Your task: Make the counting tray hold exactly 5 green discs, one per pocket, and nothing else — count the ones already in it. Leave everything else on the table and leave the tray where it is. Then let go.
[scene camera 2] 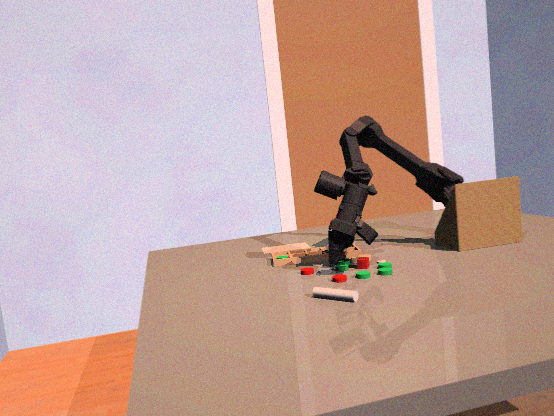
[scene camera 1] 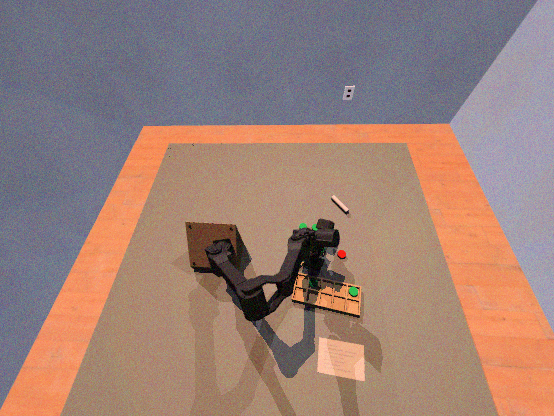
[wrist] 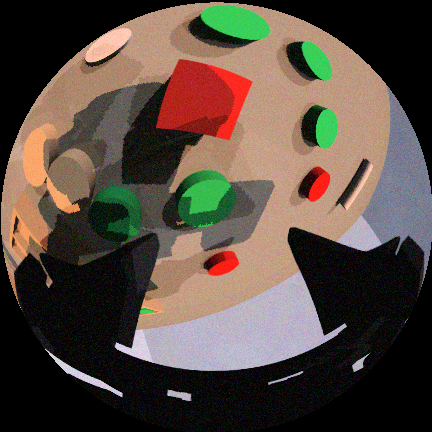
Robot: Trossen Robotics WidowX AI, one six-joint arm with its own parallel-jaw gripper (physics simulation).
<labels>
gripper: open, holds nothing
a red cube [wrist: 201, 98]: on the table
</labels>
